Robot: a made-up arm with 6 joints.
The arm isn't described. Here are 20 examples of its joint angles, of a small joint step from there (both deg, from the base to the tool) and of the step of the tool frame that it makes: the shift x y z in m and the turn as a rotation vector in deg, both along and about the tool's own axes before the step.
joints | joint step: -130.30 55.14 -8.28 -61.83 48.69 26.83 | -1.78 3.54 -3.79 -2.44 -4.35 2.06
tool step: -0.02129 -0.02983 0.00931 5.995 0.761 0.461
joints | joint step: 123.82 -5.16 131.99 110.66 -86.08 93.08 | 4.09 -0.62 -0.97 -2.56 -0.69 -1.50
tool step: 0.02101 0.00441 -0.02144 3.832 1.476 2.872
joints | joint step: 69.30 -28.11 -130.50 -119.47 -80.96 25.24 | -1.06 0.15 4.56 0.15 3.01 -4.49
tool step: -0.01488 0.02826 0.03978 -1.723 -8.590 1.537
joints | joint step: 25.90 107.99 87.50 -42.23 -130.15 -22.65 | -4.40 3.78 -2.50 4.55 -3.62 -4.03
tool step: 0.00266 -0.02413 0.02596 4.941 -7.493 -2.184
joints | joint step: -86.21 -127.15 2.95 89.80 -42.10 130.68 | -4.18 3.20 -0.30 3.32 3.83 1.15
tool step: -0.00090 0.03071 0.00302 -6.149 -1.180 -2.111
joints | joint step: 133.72 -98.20 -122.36 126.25 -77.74 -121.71 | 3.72 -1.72 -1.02 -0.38 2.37 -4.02
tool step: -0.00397 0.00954 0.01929 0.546 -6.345 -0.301
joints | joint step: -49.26 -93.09 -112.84 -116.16 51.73 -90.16 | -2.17 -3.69 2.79 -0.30 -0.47 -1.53
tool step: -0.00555 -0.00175 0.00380 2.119 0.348 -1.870
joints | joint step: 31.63 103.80 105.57 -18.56 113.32 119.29 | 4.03 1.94 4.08 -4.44 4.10 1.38
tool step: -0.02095 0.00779 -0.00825 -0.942 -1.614 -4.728
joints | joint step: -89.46 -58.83 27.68 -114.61 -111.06 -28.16 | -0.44 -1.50 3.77 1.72 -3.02 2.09
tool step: -0.01134 -0.04280 0.01202 1.648 -2.049 -4.155
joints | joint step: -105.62 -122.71 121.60 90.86 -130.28 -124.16 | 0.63 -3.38 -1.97 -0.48 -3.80 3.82
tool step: -0.01240 0.00820 -0.01730 -0.495 6.222 0.575
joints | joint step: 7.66 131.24 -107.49 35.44 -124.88 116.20 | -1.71 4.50 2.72 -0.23 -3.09 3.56
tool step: -0.05333 -0.01926 -0.00708 3.112 -2.196 -0.064
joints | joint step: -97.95 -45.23 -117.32 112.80 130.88 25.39 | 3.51 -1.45 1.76 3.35 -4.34 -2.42
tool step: 0.00483 -0.02860 -0.04820 8.460 2.047 -2.631
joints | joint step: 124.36 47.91 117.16 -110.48 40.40 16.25 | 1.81 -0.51 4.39 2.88 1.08 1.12
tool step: 0.01870 0.00676 -0.06342 -3.710 5.982 -0.290
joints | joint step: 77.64 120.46 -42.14 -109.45 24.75 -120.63 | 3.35 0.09 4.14 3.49 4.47 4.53
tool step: -0.03697 0.03755 -0.02330 6.354 8.004 0.610
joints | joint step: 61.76 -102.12 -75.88 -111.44 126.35 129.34 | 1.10 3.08 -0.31 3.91 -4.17 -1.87
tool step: 0.02623 -0.02350 0.01230 4.095 2.057 6.510
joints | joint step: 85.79 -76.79 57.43 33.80 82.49 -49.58 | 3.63 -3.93 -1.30 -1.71 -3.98 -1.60
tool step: 0.00176 -0.04943 0.00745 -0.119 -0.405 -5.015
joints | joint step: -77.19 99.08 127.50 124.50 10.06 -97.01 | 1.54 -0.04 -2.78 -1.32 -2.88 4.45
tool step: 0.01062 -0.02424 -0.01997 -3.092 3.648 -5.326
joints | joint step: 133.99 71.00 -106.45 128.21 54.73 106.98 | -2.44 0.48 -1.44 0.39 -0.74 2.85
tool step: 0.01401 -0.01372 -0.01350 1.012 3.347 -1.213
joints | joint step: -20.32 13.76 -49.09 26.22 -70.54 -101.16 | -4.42 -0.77 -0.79 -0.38 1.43 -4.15
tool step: -0.01276 -0.00283 0.01900 1.446 -5.476 -4.493
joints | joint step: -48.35 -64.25 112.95 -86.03 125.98 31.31 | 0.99 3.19 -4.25 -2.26 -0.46 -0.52
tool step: -0.02661 0.04750 0.04775 -4.783 -4.583 0.209
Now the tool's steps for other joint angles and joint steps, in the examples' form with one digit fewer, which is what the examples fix.
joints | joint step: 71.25 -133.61 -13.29 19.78 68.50 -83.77 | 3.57 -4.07 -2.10 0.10 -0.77 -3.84
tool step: -0.0023 -0.0155 0.0145 -5.21 -4.18 1.80
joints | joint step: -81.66 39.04 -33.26 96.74 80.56 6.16 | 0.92 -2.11 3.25 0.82 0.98 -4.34
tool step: -0.0094 0.0124 -0.0160 1.59 -0.53 0.88
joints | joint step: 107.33 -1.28 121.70 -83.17 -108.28 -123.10 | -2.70 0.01 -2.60 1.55 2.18 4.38
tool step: -0.0154 -0.0048 -0.0257 -0.43 6.07 -1.74
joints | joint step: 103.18 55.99 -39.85 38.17 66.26 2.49 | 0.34 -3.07 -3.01 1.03 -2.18 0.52
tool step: 0.0053 -0.0495 0.0108 1.25 -1.51 -5.20
